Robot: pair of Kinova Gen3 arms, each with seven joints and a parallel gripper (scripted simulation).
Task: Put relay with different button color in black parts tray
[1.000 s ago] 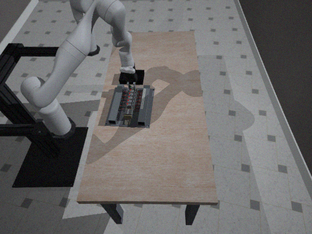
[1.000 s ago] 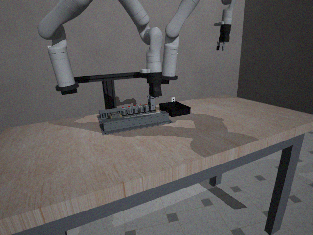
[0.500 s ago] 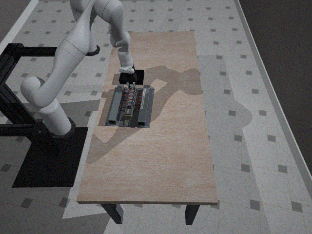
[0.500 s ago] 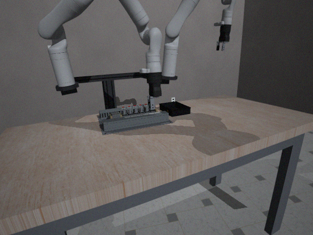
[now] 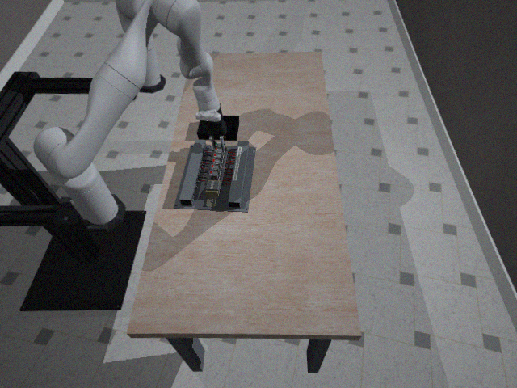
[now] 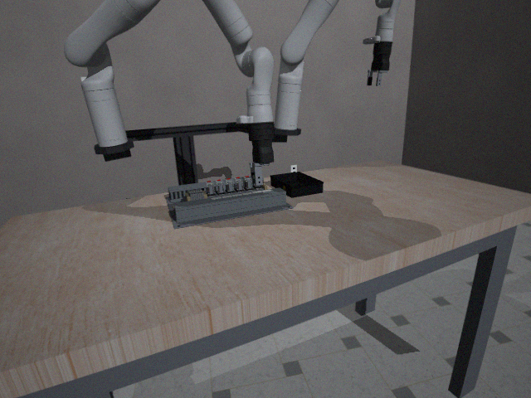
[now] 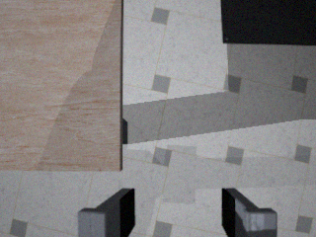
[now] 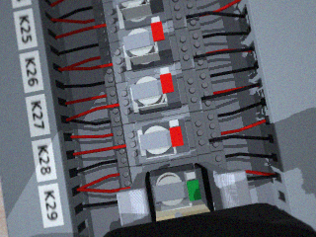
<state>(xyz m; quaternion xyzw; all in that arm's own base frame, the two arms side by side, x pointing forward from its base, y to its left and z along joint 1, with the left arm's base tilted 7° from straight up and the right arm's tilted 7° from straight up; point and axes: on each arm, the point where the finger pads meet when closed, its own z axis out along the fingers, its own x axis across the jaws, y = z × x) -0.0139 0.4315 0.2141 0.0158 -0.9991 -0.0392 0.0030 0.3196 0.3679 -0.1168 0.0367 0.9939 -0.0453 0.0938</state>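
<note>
My right gripper is now 10 mm above the green-button relay. From my right hand the other things lie so: black parts tray (150 mm to the left, 40 mm below, 20 mm behind); grey relay panel (100 mm to the right, 40 mm below).
</note>
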